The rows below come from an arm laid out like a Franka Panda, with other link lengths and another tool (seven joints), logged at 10 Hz.
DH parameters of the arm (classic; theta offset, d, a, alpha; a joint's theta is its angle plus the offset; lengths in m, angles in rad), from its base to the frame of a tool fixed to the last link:
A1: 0 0.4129 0 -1.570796
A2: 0 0 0 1.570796
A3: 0 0.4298 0.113 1.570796
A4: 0 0 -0.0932 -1.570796
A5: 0 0.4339 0 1.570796
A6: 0 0 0.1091 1.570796
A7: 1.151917 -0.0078 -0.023 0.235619
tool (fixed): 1.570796 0.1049 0 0
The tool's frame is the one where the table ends.
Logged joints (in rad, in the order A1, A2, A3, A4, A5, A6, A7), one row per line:
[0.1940, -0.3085, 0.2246, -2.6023, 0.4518, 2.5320, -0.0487]
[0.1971, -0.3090, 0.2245, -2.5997, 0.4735, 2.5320, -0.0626]
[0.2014, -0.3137, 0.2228, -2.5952, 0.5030, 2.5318, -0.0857]
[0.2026, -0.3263, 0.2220, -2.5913, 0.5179, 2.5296, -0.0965]
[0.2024, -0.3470, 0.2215, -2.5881, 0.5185, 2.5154, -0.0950]
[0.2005, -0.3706, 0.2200, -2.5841, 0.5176, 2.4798, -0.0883]
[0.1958, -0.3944, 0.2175, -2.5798, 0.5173, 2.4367, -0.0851]
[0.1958, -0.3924, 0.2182, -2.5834, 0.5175, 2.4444, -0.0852]
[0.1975, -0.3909, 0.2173, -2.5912, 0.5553, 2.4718, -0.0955]
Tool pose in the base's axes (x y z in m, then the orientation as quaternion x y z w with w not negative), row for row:
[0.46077, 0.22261, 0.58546, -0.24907, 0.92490, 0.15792, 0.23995]
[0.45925, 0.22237, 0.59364, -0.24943, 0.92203, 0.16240, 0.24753]
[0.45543, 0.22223, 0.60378, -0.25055, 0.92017, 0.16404, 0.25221]
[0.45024, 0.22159, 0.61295, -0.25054, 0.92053, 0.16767, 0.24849]
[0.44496, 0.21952, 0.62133, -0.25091, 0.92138, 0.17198, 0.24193]
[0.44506, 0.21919, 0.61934, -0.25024, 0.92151, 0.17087, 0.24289]
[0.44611, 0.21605, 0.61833, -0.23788, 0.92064, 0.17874, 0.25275]
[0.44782, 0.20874, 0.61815, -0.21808, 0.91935, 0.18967, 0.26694]
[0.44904, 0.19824, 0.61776, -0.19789, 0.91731, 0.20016, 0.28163]
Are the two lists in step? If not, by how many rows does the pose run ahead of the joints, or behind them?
The pose runs 2 rows ahead of the joints: the pose in row i belongs to the joints in row i + 2.
